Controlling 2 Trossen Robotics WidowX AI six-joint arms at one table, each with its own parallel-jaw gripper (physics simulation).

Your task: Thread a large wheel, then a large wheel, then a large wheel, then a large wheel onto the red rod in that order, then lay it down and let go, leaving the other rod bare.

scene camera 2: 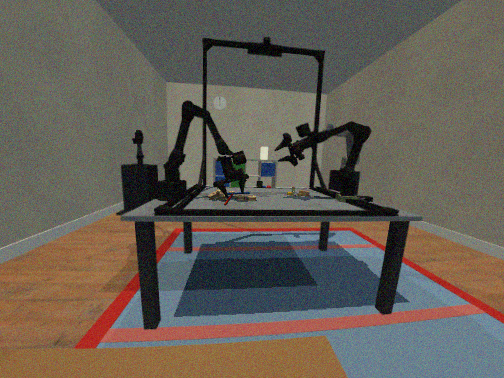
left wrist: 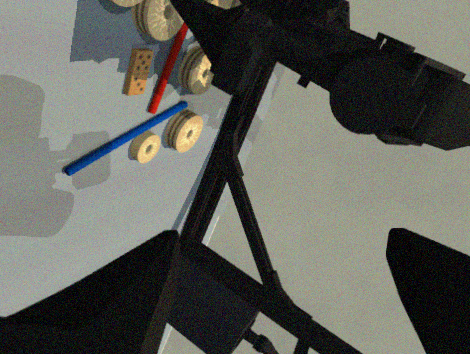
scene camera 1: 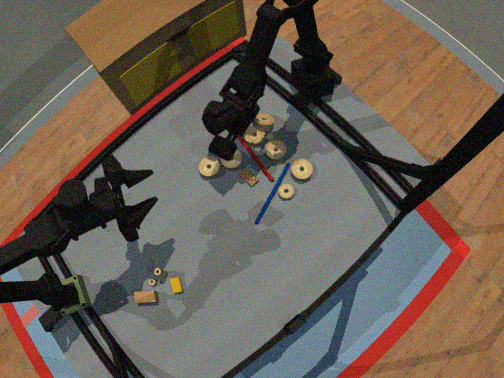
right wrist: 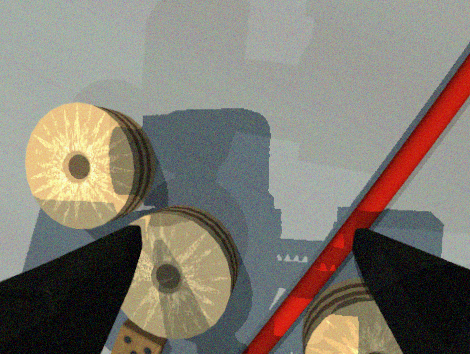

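Where they show: left gripper, fingertip midpoint: (scene camera 2: pixel 276 156) (left wrist: pixel 283 243) (scene camera 1: pixel 154 185); right gripper, fingertip midpoint: (scene camera 2: pixel 235 196) (right wrist: pixel 249 237); left arm's base, origin of the base link: (scene camera 2: pixel 347 195) (scene camera 1: pixel 69 295); right arm's base, origin of the base link: (scene camera 2: pixel 172 181) (scene camera 1: pixel 313 68).
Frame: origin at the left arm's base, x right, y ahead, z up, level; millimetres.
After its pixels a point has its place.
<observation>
The red rod (scene camera 1: pixel 257 161) @(x -135, y 662, z -25 mm) (scene camera 2: pixel 228 200) @(x -250, y 641, z -29 mm) (left wrist: pixel 167 72) @(x -119, y 663, z -26 mm) (right wrist: pixel 395 185) @(x -264, y 643, z -25 mm) lies flat and bare among large tan wheels, several of them, such as one (scene camera 1: pixel 203 164) @(x -188, y 528, z -13 mm) (right wrist: pixel 45 150) @(x -170, y 522, z -13 mm), a second (scene camera 1: pixel 234 164) @(x -149, y 603, z -13 mm) (right wrist: pixel 200 300) @(x -174, y 620, z -13 mm), a third (scene camera 1: pixel 269 152) @(x -140, y 700, z -14 mm) and a fourth (scene camera 1: pixel 297 175) @(x -48, y 737, z -13 mm) (left wrist: pixel 177 135) @(x -54, y 729, z -14 mm). The blue rod (scene camera 1: pixel 272 194) @(x -34, y 657, z -25 mm) (left wrist: pixel 125 137) @(x -33, y 647, z -26 mm) lies bare near the red rod's end. My right gripper (scene camera 2: pixel 233 192) @(x -209, y 615, z -12 mm) (right wrist: pixel 249 237) @(x -209, y 615, z -12 mm) is open and empty, low above the red rod and the second wheel; its fingers are hidden in scene camera 1. My left gripper (scene camera 1: pixel 154 186) @(x -87, y 420, z 208 mm) (scene camera 2: pixel 278 155) @(x -87, y 420, z 208 mm) (left wrist: pixel 283 243) @(x -87, y 420, z 208 mm) is open, empty and raised high.
A smaller wheel (scene camera 1: pixel 281 194) @(x -23, y 678, z -20 mm) (left wrist: pixel 139 152) @(x -20, y 676, z -20 mm) lies beside the blue rod. A dotted domino block (scene camera 1: pixel 248 177) @(x -104, y 622, z -25 mm) (left wrist: pixel 138 72) @(x -105, y 618, z -26 mm) lies near the red rod. Two tiny wheels, a yellow block (scene camera 1: pixel 176 285) @(x 83, y 332, z -18 mm) and an orange block (scene camera 1: pixel 145 297) @(x 85, y 239, z -4 mm) lie at the lower left in scene camera 1. Black frame bars edge the table.
</observation>
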